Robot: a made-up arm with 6 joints.
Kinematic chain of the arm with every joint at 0, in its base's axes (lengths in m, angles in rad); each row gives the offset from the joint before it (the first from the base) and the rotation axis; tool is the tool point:
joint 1: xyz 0 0 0.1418 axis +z
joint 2: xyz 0 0.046 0 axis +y
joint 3: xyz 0 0 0.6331 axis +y
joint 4: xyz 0 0 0.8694 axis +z
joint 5: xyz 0 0 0 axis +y
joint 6: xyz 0 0 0.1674 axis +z
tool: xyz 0 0 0
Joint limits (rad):
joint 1: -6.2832..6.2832
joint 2: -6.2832..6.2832
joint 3: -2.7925..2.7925
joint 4: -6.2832..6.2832
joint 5: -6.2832..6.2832
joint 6: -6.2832..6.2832
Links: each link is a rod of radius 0.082 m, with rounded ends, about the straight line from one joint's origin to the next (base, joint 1, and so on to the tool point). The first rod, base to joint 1, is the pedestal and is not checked.
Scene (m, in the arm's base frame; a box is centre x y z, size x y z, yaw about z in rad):
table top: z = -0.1
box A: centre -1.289 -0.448 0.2 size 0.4 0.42 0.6 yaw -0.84
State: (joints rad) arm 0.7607 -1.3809 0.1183 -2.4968 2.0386 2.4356
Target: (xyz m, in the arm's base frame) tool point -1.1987 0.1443 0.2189
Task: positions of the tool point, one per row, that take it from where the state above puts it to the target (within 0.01 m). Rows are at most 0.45 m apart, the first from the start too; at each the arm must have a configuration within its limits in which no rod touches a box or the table.
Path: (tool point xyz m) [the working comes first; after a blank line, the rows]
Joints at the target: -0.1282 -0.9481 -0.8912 -2.6211 2.4021 2.4356
Straight joint move there: touches box A.

1: -1.0906 -0.7073 0.6887
2: -1.0520 -0.3928 0.9550
3: -0.8849 -0.1204 1.1751
4: -1.0732 -0.0766 0.9798
5: -1.1953 -0.0088 0.7403
6: -1.2383 0.0698 0.4787
7: -1.1987 0.1443 0.2188

